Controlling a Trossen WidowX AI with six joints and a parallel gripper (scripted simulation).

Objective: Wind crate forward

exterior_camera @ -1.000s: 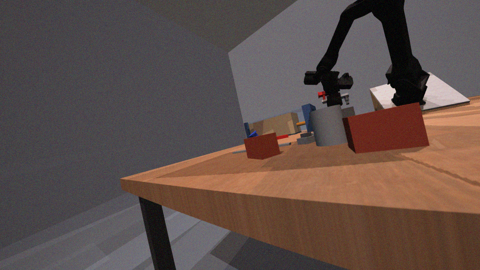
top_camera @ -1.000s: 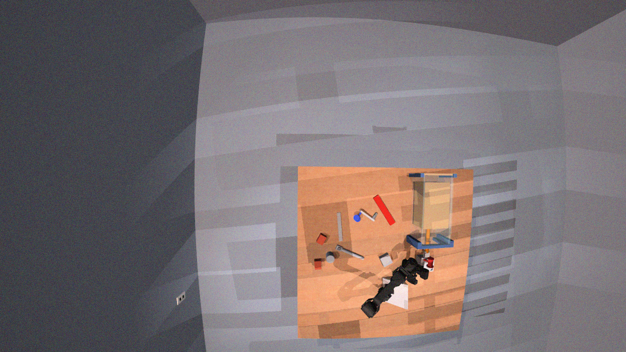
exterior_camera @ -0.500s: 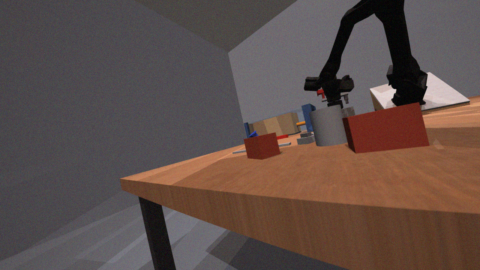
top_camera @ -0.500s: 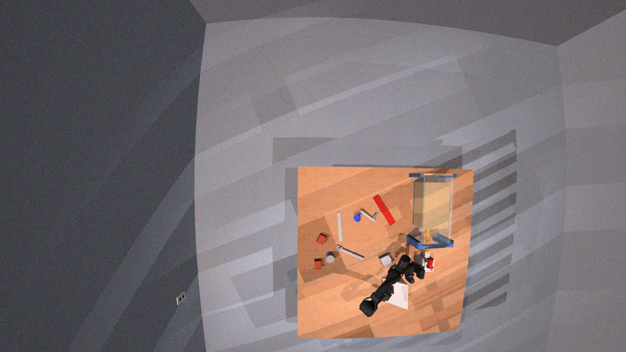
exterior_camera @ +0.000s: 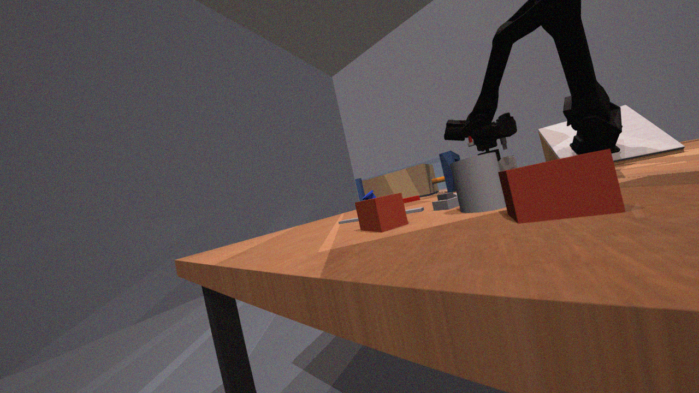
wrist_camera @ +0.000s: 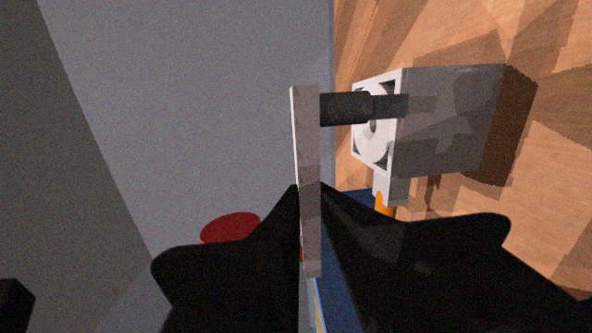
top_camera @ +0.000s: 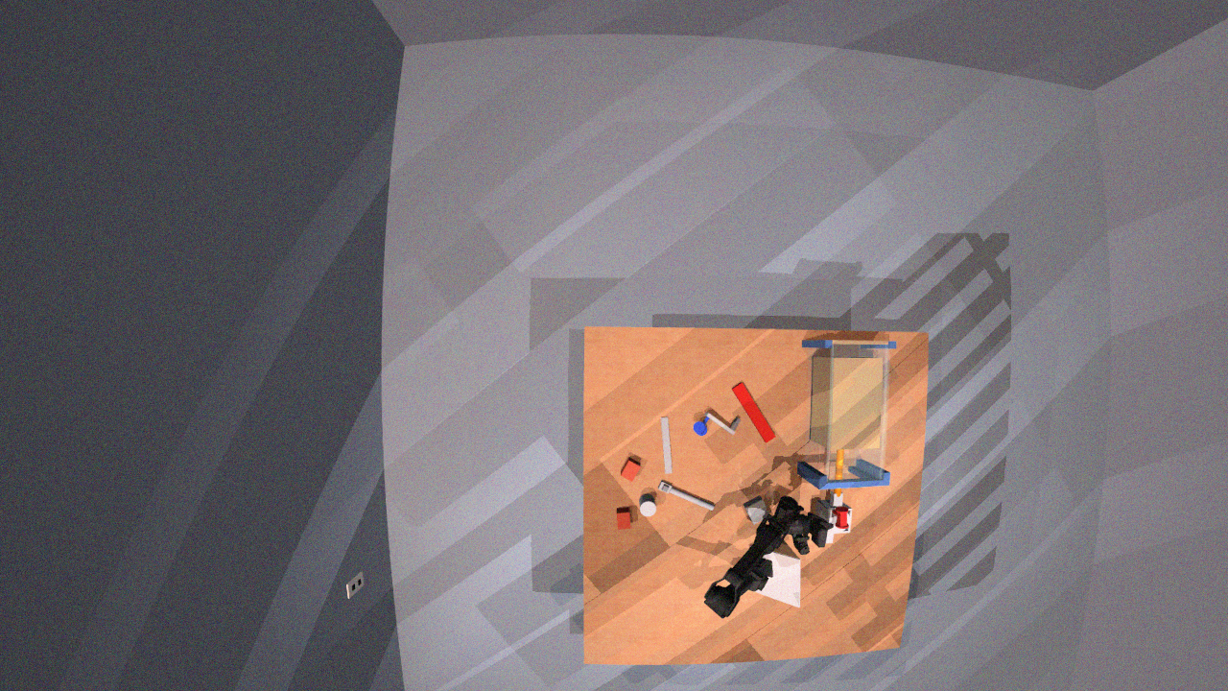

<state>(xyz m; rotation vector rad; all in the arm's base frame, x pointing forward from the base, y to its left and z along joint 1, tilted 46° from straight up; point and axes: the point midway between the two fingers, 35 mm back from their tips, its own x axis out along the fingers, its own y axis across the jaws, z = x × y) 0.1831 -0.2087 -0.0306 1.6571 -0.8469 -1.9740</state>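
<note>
Now: the red grip 5 cm ahead of my gripper tip and 4 cm above it. The rest, counted from my gripper tip: grey winch 14 cm below, 8 cm to the right, 6 cm behind; then blue steel frame 12 cm ahead, 9 cm to the right, 6 cm below; then red-knobbed crank 1 cm ahead, 1 cm above.
</note>
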